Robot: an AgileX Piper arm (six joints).
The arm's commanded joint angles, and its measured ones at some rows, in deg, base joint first. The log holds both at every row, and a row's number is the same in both.
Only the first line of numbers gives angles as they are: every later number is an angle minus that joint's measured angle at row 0.
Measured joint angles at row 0:
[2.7 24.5 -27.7 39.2 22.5 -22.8]
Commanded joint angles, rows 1 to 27:
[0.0 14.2 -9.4 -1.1 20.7 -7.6]
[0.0 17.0 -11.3 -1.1 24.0 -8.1]
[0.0 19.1 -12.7 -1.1 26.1 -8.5]
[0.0 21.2 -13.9 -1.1 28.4 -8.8]
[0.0 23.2 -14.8 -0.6 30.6 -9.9]
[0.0 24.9 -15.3 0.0 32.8 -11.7]
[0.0 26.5 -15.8 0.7 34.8 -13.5]
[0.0 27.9 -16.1 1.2 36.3 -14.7]
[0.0 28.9 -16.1 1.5 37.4 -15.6]
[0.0 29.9 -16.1 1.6 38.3 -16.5]
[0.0 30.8 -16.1 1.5 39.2 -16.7]
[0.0 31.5 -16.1 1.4 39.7 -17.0]
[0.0 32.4 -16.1 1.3 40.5 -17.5]
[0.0 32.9 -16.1 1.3 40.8 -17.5]
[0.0 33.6 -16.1 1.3 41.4 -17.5]
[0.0 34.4 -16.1 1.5 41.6 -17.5]
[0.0 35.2 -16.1 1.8 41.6 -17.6]
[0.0 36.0 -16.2 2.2 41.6 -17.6]
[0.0 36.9 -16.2 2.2 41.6 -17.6]
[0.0 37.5 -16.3 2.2 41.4 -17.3]
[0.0 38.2 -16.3 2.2 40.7 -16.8]
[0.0 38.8 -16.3 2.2 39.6 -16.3]
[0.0 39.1 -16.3 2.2 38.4 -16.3]
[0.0 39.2 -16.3 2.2 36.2 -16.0]
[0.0 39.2 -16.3 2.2 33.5 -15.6]
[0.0 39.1 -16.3 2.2 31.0 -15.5]
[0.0 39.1 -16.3 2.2 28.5 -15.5]
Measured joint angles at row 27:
[0.0 39.0 -15.7 1.6 36.8 -16.0]
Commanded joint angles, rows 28 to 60:
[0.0 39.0 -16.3 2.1 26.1 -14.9]
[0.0 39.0 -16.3 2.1 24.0 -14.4]
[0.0 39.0 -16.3 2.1 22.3 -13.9]
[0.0 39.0 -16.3 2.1 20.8 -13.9]
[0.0 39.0 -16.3 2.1 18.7 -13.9]
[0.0 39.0 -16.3 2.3 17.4 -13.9]
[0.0 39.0 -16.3 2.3 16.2 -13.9]
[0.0 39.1 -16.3 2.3 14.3 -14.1]
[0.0 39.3 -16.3 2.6 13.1 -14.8]
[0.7 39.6 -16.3 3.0 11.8 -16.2]
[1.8 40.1 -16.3 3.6 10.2 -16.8]
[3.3 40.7 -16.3 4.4 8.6 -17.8]
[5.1 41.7 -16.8 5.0 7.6 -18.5]
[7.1 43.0 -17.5 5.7 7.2 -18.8]
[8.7 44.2 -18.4 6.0 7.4 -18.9]
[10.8 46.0 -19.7 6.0 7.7 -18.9]
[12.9 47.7 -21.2 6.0 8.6 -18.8]
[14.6 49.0 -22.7 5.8 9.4 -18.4]
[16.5 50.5 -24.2 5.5 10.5 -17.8]
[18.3 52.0 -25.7 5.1 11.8 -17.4]
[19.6 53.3 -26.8 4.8 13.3 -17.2]
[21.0 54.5 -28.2 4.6 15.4 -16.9]
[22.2 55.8 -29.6 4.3 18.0 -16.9]
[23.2 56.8 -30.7 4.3 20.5 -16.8]
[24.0 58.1 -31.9 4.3 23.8 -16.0]
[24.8 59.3 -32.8 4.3 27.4 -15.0]
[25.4 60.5 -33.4 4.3 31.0 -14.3]
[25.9 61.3 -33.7 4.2 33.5 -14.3]
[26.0 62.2 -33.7 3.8 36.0 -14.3]
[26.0 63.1 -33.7 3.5 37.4 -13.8]
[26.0 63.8 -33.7 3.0 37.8 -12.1]
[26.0 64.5 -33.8 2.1 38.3 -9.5]
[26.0 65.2 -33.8 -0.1 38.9 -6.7]
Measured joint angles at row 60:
[25.9 62.6 -33.2 4.2 35.2 -13.4]
